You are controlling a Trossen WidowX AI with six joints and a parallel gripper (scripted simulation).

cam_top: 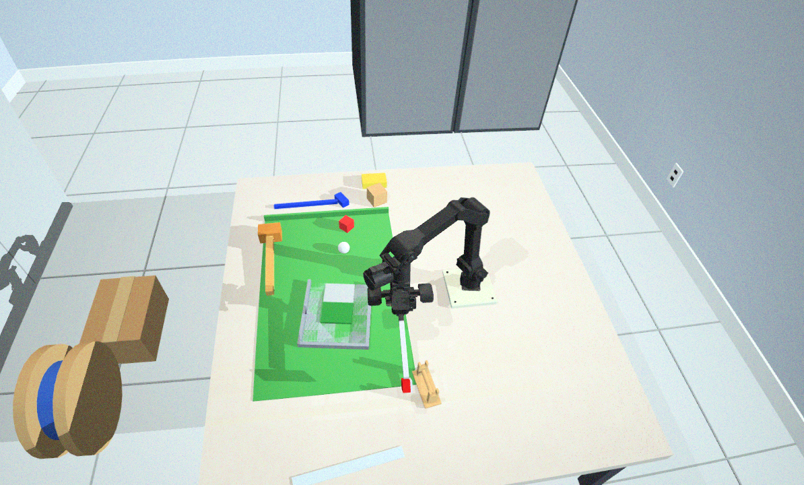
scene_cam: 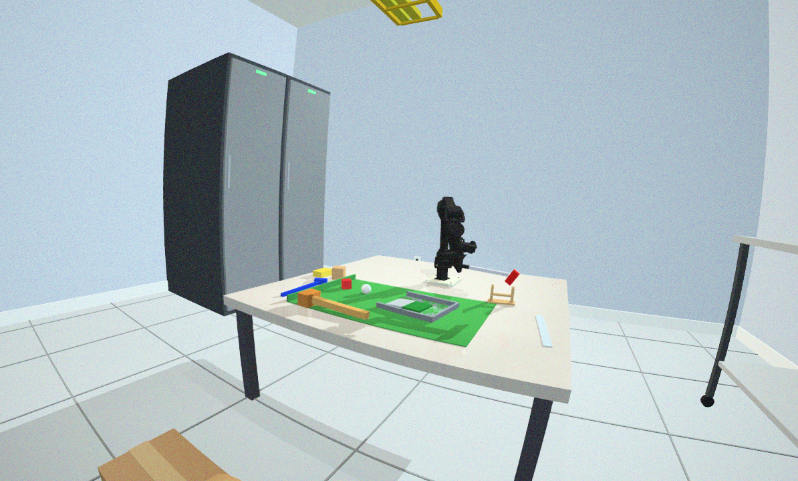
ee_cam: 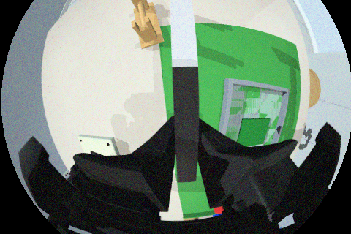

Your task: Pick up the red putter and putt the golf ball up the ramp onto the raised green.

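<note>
Now: gripper tip 11 cm to the right of the red putter, 2 cm below it and 2 cm past it. Also, from my gripper tip: white golf ball (34 cm to the right, 21 cm ahead, 10 cm below); wooden rack (17 cm to the left, 9 cm below, 9 cm behind); red cube (46 cm to the right, 22 cm ahead, 10 cm below).
</note>
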